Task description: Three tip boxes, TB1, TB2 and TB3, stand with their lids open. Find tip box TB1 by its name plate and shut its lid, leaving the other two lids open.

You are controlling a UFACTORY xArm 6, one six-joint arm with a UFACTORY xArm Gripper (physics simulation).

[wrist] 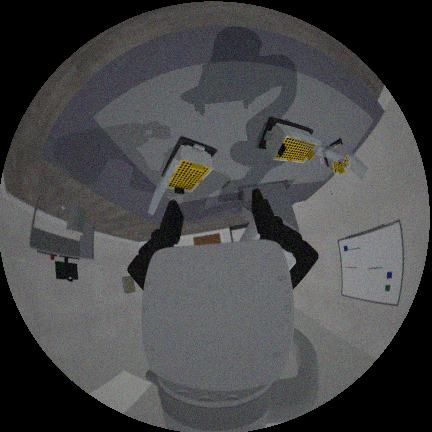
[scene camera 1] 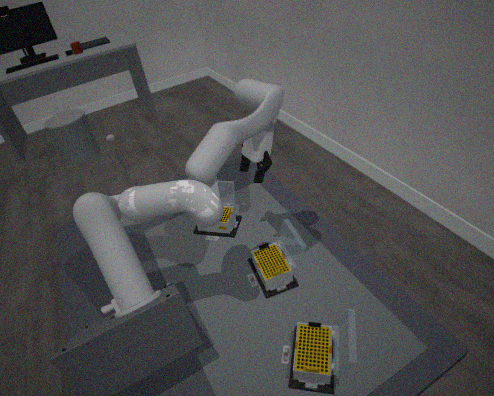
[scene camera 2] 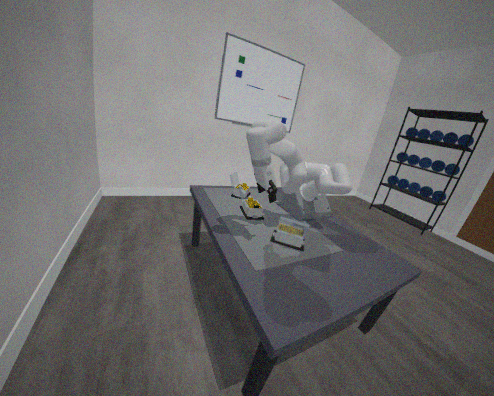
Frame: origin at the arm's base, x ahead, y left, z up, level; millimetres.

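Seen in the pictures: gripper, fingertip midpoint: [wrist: 214,202] [scene camera 1: 250,176] [scene camera 2: 267,196]; arm's base, link origin: [scene camera 1: 139,305] [scene camera 2: 306,192].
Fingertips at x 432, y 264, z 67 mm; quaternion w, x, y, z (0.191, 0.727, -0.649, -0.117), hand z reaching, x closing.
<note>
Pixels of each thing's top centre, then the offset from my fingertips to it. Level surfaces: height alone.
- far box, top centre: [wrist: 186,182] [scene camera 1: 214,210] [scene camera 2: 291,227] dx -135, dy +53, dz -128 mm
- middle box, top centre: [wrist: 299,154] [scene camera 1: 270,257] [scene camera 2: 253,201] dx -52, dy -235, dz -128 mm
- grey mat, surface height: dz -203 mm
- dark table, surface height: dz -206 mm
Three tip boxes with yellow racks stand with clear lids open; their name plates are too blurred to read, so I cannot tell which is TB1. The far box [scene camera 1: 226,215] [scene camera 2: 289,239] [wrist: 189,175] is partly behind the arm in scene camera 1; its lid [scene camera 1: 226,191] [wrist: 158,197] stands up. The middle box [scene camera 1: 271,262] [scene camera 2: 252,209] [wrist: 295,150] has its lid [scene camera 1: 294,235] tilted open. The near box [scene camera 1: 313,350] [scene camera 2: 241,190] [wrist: 340,165] has its lid [scene camera 1: 352,335] open. My gripper [scene camera 1: 251,175] [scene camera 2: 266,194] [wrist: 214,202] is open and empty, above the table beyond the far box.
The boxes stand on a grey mat [scene camera 1: 380,345] [scene camera 2: 260,260] on a dark table [scene camera 2: 320,305]. The arm's base block [scene camera 1: 132,345] stands at the table's side. A desk [scene camera 1: 75,80] with a monitor [scene camera 1: 27,27] and a black rack [scene camera 2: 440,144] stand apart from the table.
</note>
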